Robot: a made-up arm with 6 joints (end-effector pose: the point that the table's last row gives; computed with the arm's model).
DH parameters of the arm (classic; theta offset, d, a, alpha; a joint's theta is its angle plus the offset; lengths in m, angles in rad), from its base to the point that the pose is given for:
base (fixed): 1.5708 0.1 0 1.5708
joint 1: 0 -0.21 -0.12 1.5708
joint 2: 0 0.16 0.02 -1.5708
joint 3: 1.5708 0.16 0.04 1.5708
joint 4: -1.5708 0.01 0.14 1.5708
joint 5: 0 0.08 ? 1.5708
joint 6: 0 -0.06 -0.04 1.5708
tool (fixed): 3.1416 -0.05 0 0
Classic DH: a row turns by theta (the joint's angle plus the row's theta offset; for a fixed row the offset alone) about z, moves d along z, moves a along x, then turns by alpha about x.
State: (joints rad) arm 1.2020 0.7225 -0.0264 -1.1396 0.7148 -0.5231
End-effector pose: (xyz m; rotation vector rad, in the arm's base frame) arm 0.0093 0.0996 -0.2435 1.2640 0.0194 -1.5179
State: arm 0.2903 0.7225 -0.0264 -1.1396 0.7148 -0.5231
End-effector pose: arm 0.0093 -0.2105 -0.1891 0.5224 -0.6057 -1.2764
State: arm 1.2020 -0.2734 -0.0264 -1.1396 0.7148 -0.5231
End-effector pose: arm 0.0473 0.1930 -0.0019 1.7487 -0.3390 -0.5355
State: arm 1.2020 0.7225 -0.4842 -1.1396 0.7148 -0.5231
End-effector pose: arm -0.0074 0.0880 -0.2593 0.8647 0.0074 -1.2792
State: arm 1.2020 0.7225 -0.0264 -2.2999 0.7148 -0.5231
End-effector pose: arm 0.0275 -0.0551 -0.1949 0.8904 -1.2991 -1.6632
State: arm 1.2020 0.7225 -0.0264 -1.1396 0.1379 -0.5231
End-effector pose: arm 0.0418 0.1276 -0.2064 0.9483 -0.0709 -1.0402
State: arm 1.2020 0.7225 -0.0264 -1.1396 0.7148 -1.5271
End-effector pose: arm 0.0057 0.1483 -0.2059 1.8965 0.6643 -0.7452
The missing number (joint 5, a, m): -0.07
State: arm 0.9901 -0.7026 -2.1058 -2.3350 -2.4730 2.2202
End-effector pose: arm 0.1123 0.1081 0.0633 0.6930 -0.9147 -2.2809
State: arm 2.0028 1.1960 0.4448 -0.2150 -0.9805 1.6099
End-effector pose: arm -0.0456 0.1536 0.0542 0.9582 -1.0016 -2.0245
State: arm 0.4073 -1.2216 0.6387 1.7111 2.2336 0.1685
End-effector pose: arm 0.0063 -0.1007 -0.0025 -1.2766 0.0886 -0.0514
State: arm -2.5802 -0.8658 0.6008 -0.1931 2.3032 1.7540
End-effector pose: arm -0.1649 0.0055 0.3912 2.1069 1.5313 -0.5469
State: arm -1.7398 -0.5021 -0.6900 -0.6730 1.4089 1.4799
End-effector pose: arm -0.0487 -0.0981 0.2409 -1.0153 -2.2927 1.5269
